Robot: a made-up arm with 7 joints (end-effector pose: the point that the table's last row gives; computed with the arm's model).
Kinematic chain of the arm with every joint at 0, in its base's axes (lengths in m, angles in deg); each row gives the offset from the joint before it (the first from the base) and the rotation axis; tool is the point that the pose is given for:
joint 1: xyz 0 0 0.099 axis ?
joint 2: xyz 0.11 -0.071 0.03 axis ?
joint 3: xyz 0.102 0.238 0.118 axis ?
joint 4: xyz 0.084 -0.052 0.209 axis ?
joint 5: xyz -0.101 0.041 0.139 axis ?
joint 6: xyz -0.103 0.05 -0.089 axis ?
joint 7: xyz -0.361 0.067 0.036 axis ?
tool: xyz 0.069 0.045 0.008
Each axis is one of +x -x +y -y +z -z.
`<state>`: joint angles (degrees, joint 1 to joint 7).
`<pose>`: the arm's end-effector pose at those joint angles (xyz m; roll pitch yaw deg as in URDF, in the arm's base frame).
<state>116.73 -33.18 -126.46 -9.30 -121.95 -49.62 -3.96</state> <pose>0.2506 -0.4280 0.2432 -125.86 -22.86 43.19</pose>
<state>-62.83 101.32 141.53 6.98 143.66 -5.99 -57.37</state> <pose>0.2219 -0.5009 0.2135 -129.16 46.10 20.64</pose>
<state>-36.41 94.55 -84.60 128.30 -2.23 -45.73 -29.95</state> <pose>-0.6293 0.1596 -0.1873 -109.54 -68.37 -35.97</pose>
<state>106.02 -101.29 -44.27 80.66 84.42 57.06 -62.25</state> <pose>0.8455 -0.4655 -0.3457 -136.59 11.61 63.23</pose>
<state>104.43 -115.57 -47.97 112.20 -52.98 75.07 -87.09</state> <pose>0.2311 -0.4482 -0.8252 -46.23 -29.04 -93.39</pose>
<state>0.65 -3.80 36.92 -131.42 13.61 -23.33 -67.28</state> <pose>0.5671 0.4874 0.2679 83.13 -47.83 -49.94</pose>
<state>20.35 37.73 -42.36 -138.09 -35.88 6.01 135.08</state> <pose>0.5194 0.4092 0.1494 12.77 70.55 20.42</pose>
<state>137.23 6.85 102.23 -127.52 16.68 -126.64 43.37</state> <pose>0.0800 -0.2082 -0.1566 160.23 -74.51 -144.67</pose>
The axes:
joint 1: +x
joint 2: +z
joint 3: +x
joint 4: +y
joint 5: +x
joint 6: +z
joint 7: -y

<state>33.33 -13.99 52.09 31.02 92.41 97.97 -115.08</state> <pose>0.0154 -0.0793 0.4660 21.79 -63.73 81.77</pose>
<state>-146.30 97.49 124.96 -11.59 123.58 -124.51 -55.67</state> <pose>0.3193 -0.2482 0.2391 -101.74 30.13 47.64</pose>
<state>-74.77 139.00 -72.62 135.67 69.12 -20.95 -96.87</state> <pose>-0.8762 0.0436 0.1018 -72.24 -16.92 -106.33</pose>
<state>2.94 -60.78 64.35 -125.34 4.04 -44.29 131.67</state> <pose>0.7964 -0.0496 0.5130 63.24 -2.67 50.22</pose>
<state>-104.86 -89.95 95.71 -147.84 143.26 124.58 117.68</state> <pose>0.0922 0.4625 0.3411 129.00 -20.41 -165.57</pose>
